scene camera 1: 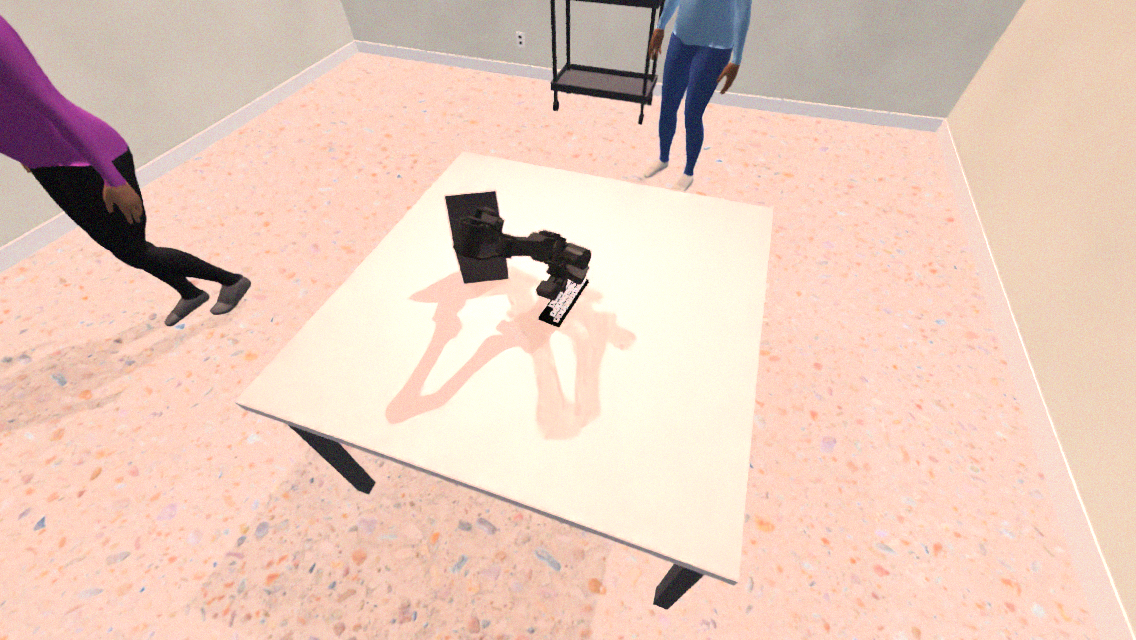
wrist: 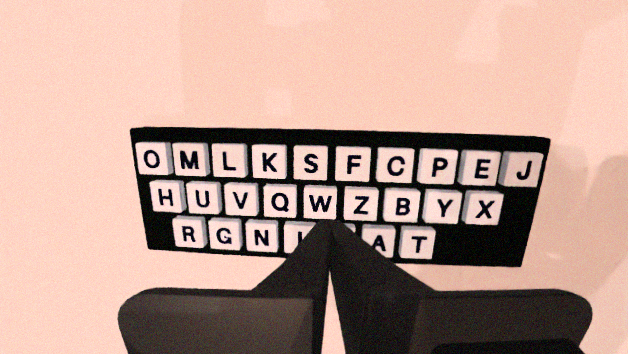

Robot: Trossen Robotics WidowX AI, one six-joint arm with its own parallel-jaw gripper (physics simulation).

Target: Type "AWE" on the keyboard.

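Places are measured from the arm's base along level axes (x right, y ahead, z up), in millimetres.
Where they show: gripper, between the fingertips: [scene camera 1: 563, 291] [wrist: 328, 229].
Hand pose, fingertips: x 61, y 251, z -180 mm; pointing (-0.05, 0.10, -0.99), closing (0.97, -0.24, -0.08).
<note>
Things, the pixels of their centre, and the offset from my fingertips. "pt": a spot on its surface instead. Level surfaces: height alone.
- black keyboard, a spot on its surface: [wrist: 480, 247] [scene camera 1: 545, 312] pt dx +74, dy -38, dz -26 mm
- W key, middle of its body: [wrist: 320, 202] dx -3, dy +5, dz -23 mm
- E key, middle of its body: [wrist: 478, 167] dx +75, dy +7, dz -23 mm
- white table, height of its surface: dz -39 mm
A black keyboard [scene camera 1: 548, 318] [wrist: 480, 247] with white letter keys lies on the table under my gripper. In the wrist view the W key [wrist: 320, 203] is in the middle row, the A key [wrist: 378, 242] in the bottom row and the E key [wrist: 480, 168] in the top row near the right end. My gripper [wrist: 328, 229] is shut and empty, its tips in line with the lower edge of the W key. The fingers hide the key between I and A and parts of both those keys. Whether the tips touch a key cannot be told.
The arm stands on a dark base plate [scene camera 1: 486, 271] on the white table [scene camera 1: 651, 445]. A person in blue [scene camera 1: 699, 47] and a black cart [scene camera 1: 604, 93] are behind the table. A person in purple [scene camera 1: 63, 119] is at the left.
</note>
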